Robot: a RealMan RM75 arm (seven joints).
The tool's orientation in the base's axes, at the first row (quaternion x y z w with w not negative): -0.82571, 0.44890, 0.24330, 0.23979
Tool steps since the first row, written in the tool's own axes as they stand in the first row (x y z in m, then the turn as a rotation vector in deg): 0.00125, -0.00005, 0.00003, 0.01, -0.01, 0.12; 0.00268, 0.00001, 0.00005, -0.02, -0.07, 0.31; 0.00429, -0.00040, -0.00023, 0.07, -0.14, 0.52; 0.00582, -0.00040, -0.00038, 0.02, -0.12, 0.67; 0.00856, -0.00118, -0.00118, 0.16, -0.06, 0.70; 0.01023, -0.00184, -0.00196, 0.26, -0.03, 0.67; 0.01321, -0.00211, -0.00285, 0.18, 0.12, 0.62; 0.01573, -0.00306, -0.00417, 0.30, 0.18, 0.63; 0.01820, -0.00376, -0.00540, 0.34, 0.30, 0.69; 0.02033, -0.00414, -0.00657, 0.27, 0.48, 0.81; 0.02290, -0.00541, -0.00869, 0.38, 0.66, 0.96; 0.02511, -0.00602, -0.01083, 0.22, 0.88, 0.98
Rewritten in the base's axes. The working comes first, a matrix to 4 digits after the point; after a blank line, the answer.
The tool's axes in the first row as the columns of a matrix, in the base's axes (used below as rounded here):
0.4786, -0.8580, -0.1865
-0.6246, -0.4820, 0.6144
-0.6171, -0.1776, -0.7666

0.00064, -0.00074, -0.00079, -0.01, 0.07, -0.10; 0.00126, -0.00165, -0.00169, -0.01, 0.24, -0.21; 0.00244, -0.00263, -0.00240, 0.06, 0.34, -0.42; 0.00320, -0.00368, -0.00323, -0.01, 0.46, -0.50; 0.00533, -0.00550, -0.00417, 0.00, 0.36, -0.62; 0.00684, -0.00671, -0.00448, 0.03, 0.26, -0.67; 0.00866, -0.00898, -0.00559, -0.13, 0.21, -0.61; 0.01093, -0.01091, -0.00597, -0.13, 0.11, -0.70; 0.01294, -0.01287, -0.00642, -0.22, 0.07, -0.79; 0.01451, -0.01474, -0.00677, -0.43, 0.10, -0.87; 0.01722, -0.01703, -0.00651, -0.56, 0.03, -1.09; 0.01920, -0.01944, -0.00612, -0.83, 0.04, -1.04
